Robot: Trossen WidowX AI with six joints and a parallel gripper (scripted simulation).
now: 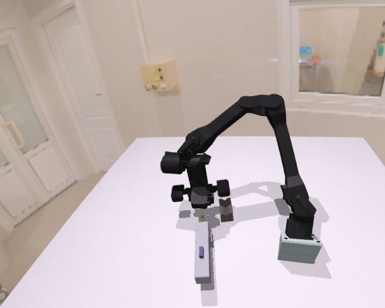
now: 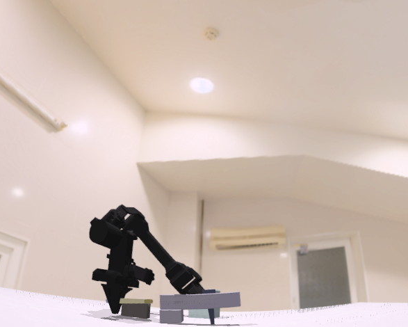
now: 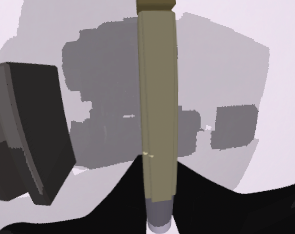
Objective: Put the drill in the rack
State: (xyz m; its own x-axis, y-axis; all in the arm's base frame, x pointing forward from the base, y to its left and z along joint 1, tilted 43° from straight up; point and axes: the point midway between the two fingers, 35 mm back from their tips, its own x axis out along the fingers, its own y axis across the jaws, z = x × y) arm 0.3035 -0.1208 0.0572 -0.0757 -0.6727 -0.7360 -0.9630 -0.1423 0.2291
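Now: the drill 10 mm behind my gripper tip, 40 mm to the left of it and 40 mm above it. Round my gripper tip: housing (50 mm behind, 190 mm to the left, 40 mm above); then rack (80 mm behind, 10 mm to the left, 10 mm above); then blue key (60 mm behind, 220 mm to the left, 50 mm above).
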